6 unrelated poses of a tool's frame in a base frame.
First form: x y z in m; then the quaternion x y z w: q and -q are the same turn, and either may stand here.
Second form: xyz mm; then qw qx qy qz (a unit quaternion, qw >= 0). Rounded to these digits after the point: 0 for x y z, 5 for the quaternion.
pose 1, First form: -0.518, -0.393, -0.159, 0.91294, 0.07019, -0.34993, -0.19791
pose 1, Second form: -518, -393, -159, 0.19791, -0.91294, -0.07019, 0.34993
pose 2, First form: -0.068, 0.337, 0.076, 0.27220, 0.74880, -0.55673, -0.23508
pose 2, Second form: -68, 337, 76, 0.23508, -0.27220, -0.74880, 0.55673
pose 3, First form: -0.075, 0.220, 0.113, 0.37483, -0.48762, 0.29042, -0.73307
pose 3, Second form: -75, 220, 113, 0.73307, -0.37483, 0.48762, -0.29042
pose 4, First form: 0.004, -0.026, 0.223, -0.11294, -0.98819, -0.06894, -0.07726
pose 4, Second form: 4, -26, 223, 0.07726, 0.11294, 0.98819, 0.06894
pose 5, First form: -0.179, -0.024, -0.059, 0.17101, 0.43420, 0.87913, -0.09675
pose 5, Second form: -179, -24, -59, 0.09675, -0.17101, -0.43420, -0.87913
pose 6, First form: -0.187, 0.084, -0.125, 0.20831, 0.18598, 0.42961, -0.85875
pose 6, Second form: -187, 84, -125, 0.85875, -0.20831, -0.18598, -0.42961
